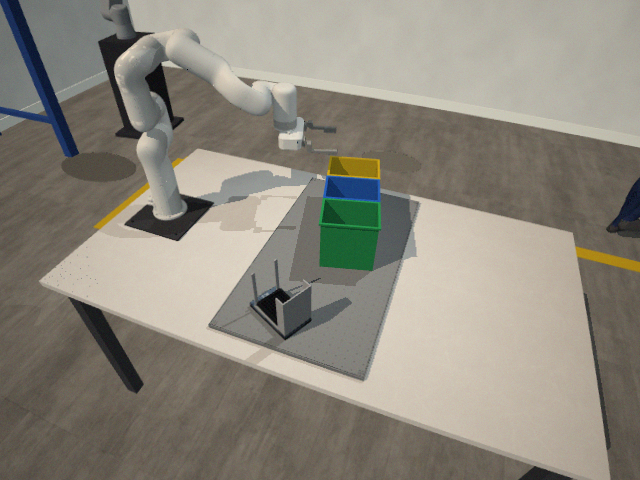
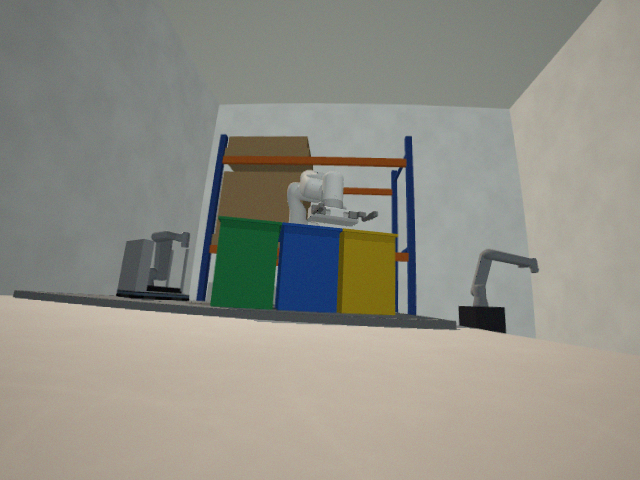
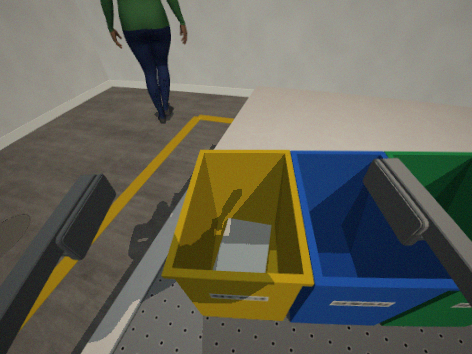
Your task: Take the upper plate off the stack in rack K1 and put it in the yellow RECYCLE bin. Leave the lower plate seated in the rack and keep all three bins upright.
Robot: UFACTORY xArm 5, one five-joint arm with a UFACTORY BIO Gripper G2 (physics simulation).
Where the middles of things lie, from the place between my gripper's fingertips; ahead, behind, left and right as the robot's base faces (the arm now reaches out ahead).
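Labels:
With the yellow bin [image 2: 366, 269] in sight, I find my hand 6 cm short of it, 1 cm to the right of it and 19 cm above it. The white plate [image 3: 244, 247] is 8 cm ahead of my hand, 2 cm to the left of it and 27 cm below it. As for the blue bin [image 2: 307, 279], it is 8 cm ahead of my hand, 12 cm to the right of it and 19 cm below it, and the green bin [image 2: 244, 277] is 10 cm ahead of my hand, 25 cm to the right of it and 19 cm below it. Going by their middles, the green bin is the farthest from my hand of the things named here.

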